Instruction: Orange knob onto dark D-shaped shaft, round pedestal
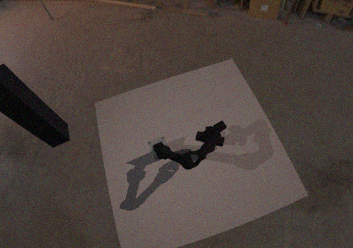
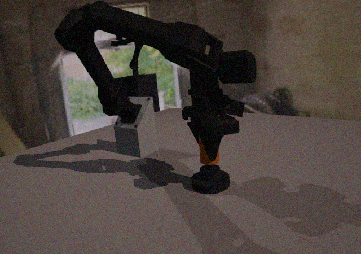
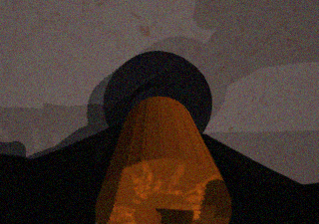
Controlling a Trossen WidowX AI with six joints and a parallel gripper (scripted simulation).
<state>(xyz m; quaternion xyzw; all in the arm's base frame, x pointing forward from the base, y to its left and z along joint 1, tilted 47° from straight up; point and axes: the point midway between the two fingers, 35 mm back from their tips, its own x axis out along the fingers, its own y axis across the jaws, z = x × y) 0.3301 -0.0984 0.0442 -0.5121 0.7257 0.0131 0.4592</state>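
Right now the dark round pedestal is 40 mm below my gripper tip. Also, from my gripper tip: orange knob: 20 mm above.
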